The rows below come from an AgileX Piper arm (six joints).
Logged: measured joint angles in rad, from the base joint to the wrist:
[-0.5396, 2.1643, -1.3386, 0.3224, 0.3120, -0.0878]
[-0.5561, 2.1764, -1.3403, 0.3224, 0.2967, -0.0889]
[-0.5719, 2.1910, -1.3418, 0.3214, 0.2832, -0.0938]
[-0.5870, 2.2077, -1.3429, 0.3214, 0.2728, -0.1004]
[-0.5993, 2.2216, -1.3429, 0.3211, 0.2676, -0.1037]
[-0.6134, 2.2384, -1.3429, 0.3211, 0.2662, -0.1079]
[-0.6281, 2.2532, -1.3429, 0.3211, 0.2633, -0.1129]
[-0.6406, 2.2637, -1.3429, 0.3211, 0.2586, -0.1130]
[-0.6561, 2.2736, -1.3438, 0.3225, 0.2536, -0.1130]
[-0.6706, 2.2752, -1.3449, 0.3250, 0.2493, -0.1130]
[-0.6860, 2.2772, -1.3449, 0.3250, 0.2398, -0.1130]
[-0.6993, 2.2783, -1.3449, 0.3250, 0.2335, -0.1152]
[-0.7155, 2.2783, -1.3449, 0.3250, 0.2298, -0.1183]
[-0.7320, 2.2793, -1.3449, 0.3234, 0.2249, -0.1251]
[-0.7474, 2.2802, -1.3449, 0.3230, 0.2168, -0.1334]
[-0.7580, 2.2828, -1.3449, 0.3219, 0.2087, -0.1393]
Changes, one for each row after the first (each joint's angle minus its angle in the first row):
[-0.0165, 0.0121, -0.0017, 0.0000, -0.0153, -0.0011]
[-0.0323, 0.0267, -0.0032, -0.0010, -0.0288, -0.0060]
[-0.0474, 0.0434, -0.0043, -0.0010, -0.0392, -0.0126]
[-0.0597, 0.0573, -0.0043, -0.0013, -0.0444, -0.0159]
[-0.0738, 0.0741, -0.0043, -0.0013, -0.0458, -0.0201]
[-0.0885, 0.0889, -0.0043, -0.0013, -0.0487, -0.0251]
[-0.1010, 0.0994, -0.0043, -0.0013, -0.0534, -0.0252]
[-0.1165, 0.1093, -0.0052, 0.0001, -0.0584, -0.0252]
[-0.1310, 0.1109, -0.0063, 0.0026, -0.0627, -0.0252]
[-0.1464, 0.1129, -0.0063, 0.0026, -0.0722, -0.0252]
[-0.1597, 0.1140, -0.0063, 0.0026, -0.0785, -0.0274]
[-0.1759, 0.1140, -0.0063, 0.0026, -0.0822, -0.0305]
[-0.1924, 0.1150, -0.0063, 0.0010, -0.0871, -0.0373]
[-0.2078, 0.1159, -0.0063, 0.0006, -0.0952, -0.0456]
[-0.2184, 0.1185, -0.0063, -0.0005, -0.1033, -0.0515]

